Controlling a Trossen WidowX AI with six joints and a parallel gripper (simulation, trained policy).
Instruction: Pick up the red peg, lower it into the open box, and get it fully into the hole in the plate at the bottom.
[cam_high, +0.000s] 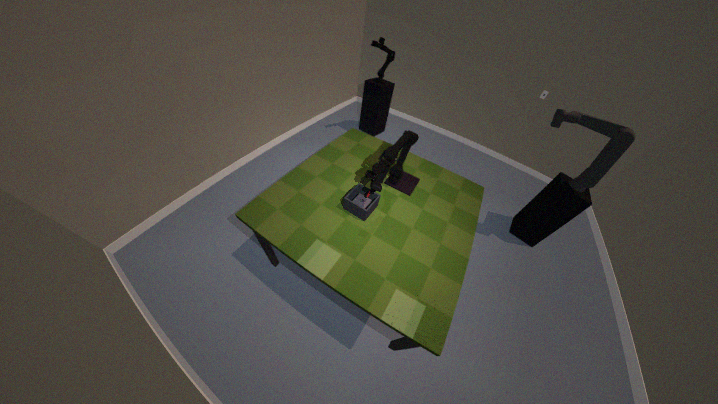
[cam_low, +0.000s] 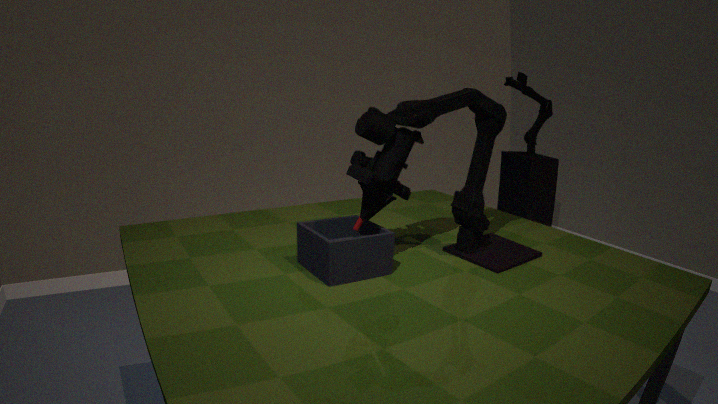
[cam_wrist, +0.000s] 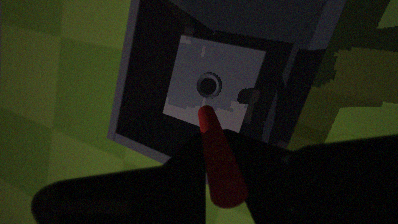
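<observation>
My gripper tip is now 10 mm below the red peg. Also, from my gripper tip: grey box (100 mm below, 30 mm to the right, 30 mm ahead); plate (80 mm below, 30 mm to the right, 30 mm ahead).
</observation>
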